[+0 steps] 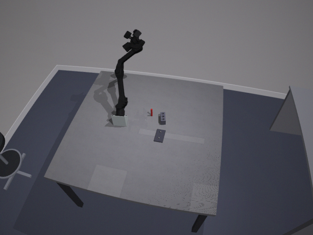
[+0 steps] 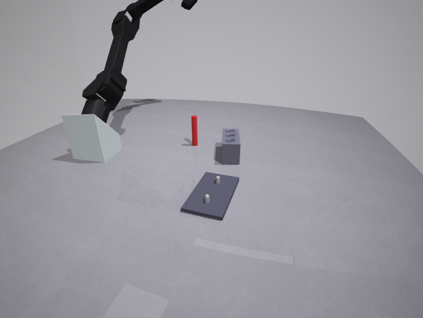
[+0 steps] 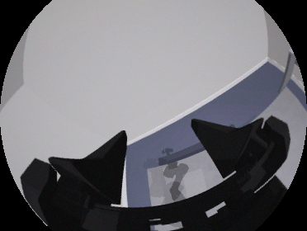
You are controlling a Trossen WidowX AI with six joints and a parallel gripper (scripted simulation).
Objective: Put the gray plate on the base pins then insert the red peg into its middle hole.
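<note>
Right now my gripper tip is 56 cm to the left of the gray plate, 43 cm above it and 27 cm short of it. Also, from my gripper tip: red peg (51 cm to the right, 43 cm below, 17 cm ahead); dark base (72 cm to the right, 46 cm below, 25 cm ahead).
</note>
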